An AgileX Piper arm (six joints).
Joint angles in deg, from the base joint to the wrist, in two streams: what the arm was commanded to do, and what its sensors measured. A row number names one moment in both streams.
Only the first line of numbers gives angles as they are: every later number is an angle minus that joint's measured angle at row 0.
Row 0, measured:
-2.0 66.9 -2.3 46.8 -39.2 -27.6
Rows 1 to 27, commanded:
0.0 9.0 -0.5 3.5 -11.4 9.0
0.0 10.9 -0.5 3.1 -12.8 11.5
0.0 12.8 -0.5 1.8 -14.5 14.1
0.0 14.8 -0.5 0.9 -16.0 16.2
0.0 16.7 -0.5 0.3 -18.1 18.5
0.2 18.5 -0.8 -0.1 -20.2 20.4
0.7 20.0 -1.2 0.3 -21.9 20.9
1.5 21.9 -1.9 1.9 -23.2 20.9
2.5 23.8 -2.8 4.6 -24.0 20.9
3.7 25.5 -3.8 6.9 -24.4 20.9
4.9 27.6 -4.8 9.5 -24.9 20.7
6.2 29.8 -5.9 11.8 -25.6 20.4
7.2 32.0 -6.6 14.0 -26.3 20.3
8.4 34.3 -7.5 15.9 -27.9 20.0
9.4 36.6 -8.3 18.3 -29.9 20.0
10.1 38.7 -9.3 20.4 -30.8 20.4
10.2 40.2 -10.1 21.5 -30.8 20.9
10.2 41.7 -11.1 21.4 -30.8 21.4
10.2 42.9 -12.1 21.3 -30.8 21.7
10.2 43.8 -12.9 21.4 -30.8 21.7
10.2 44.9 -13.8 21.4 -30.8 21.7
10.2 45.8 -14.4 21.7 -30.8 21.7
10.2 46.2 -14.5 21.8 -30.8 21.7
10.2 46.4 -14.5 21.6 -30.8 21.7
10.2 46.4 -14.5 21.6 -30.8 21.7
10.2 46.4 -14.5 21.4 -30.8 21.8
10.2 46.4 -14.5 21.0 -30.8 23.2
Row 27, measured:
9.9 46.0 -14.3 20.9 -29.6 21.4
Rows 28 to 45, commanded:
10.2 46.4 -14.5 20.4 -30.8 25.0
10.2 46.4 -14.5 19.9 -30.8 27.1
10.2 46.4 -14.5 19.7 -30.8 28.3
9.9 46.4 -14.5 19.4 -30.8 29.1
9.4 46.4 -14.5 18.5 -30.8 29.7
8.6 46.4 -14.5 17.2 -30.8 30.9
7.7 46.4 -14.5 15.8 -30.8 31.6
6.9 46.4 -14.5 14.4 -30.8 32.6
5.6 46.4 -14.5 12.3 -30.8 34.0
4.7 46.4 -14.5 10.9 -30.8 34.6
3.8 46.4 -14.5 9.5 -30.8 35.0
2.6 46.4 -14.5 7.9 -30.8 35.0
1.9 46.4 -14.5 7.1 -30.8 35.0
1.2 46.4 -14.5 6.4 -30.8 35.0
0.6 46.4 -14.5 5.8 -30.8 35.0
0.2 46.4 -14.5 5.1 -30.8 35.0
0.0 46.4 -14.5 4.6 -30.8 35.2
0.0 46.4 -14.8 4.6 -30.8 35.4
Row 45, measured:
1.1 46.4 -14.3 7.1 -29.9 34.6
